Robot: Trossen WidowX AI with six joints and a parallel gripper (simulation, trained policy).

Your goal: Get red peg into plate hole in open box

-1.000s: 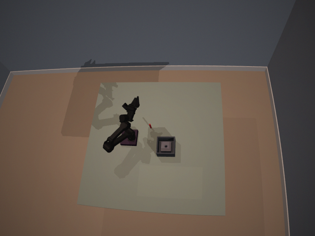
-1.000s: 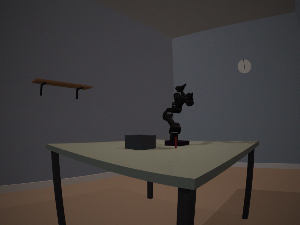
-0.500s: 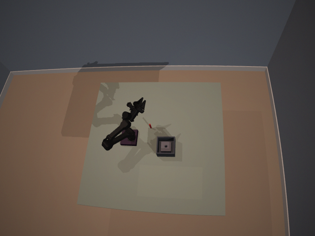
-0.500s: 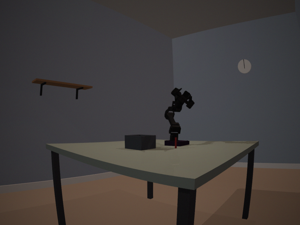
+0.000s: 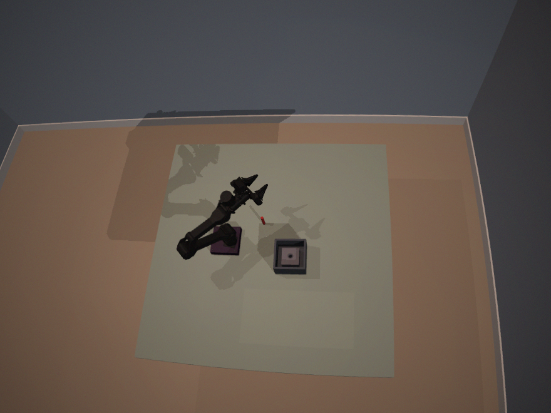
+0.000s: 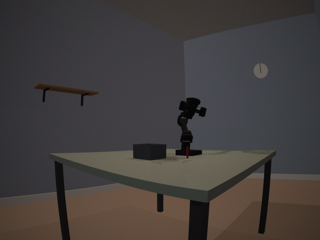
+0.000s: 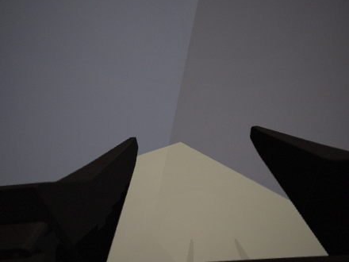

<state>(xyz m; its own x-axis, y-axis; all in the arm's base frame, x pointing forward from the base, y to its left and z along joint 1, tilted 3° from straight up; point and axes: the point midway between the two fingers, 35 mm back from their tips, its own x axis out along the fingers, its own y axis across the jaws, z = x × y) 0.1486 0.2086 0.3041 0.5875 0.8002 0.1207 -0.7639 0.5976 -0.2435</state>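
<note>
The red peg is 31 cm below my gripper tip, 9 cm to the right of it and 2 cm behind it. The rest, counted from my gripper tip: dark box 32 cm below, 25 cm to the right, 18 cm ahead; then pale plate 30 cm below, 25 cm to the right, 18 cm ahead.
</note>
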